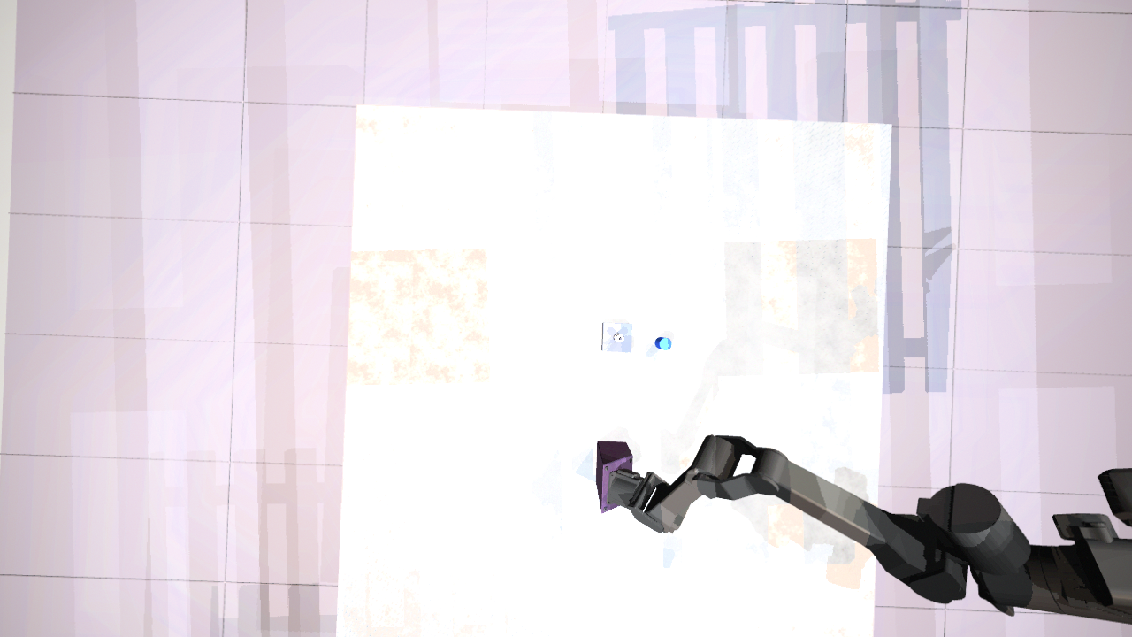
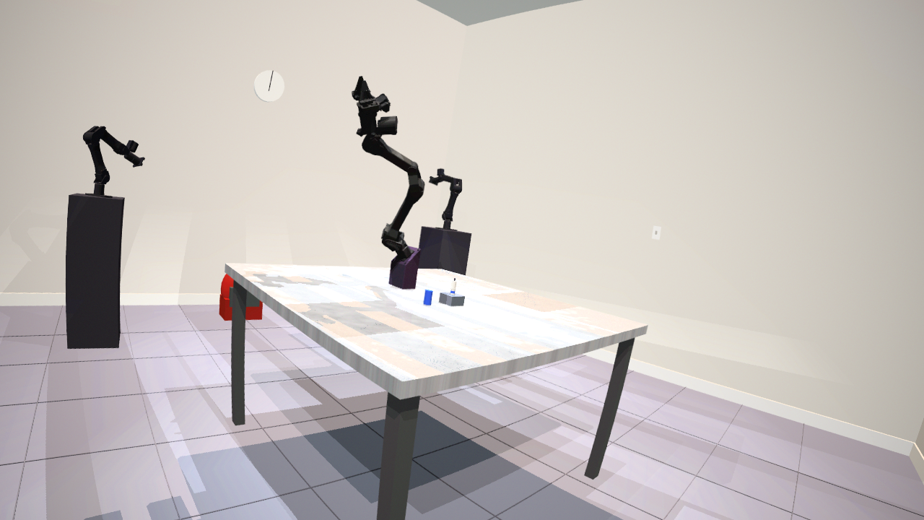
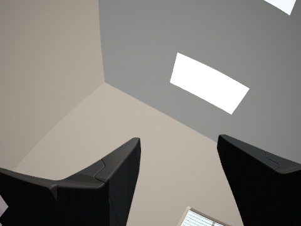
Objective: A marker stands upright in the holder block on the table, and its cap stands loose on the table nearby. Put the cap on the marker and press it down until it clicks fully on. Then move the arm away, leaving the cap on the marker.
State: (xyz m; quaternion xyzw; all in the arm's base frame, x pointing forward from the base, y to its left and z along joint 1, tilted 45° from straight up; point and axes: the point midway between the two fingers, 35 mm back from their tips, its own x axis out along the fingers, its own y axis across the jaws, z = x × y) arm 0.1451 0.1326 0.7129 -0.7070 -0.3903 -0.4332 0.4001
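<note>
Now: the blue cap 100 mm ahead of my gripper tip, 340 mm to the left of it and 720 mm below it. Round my gripper tip: holder block 100 mm ahead, 450 mm to the left, 730 mm below.
</note>
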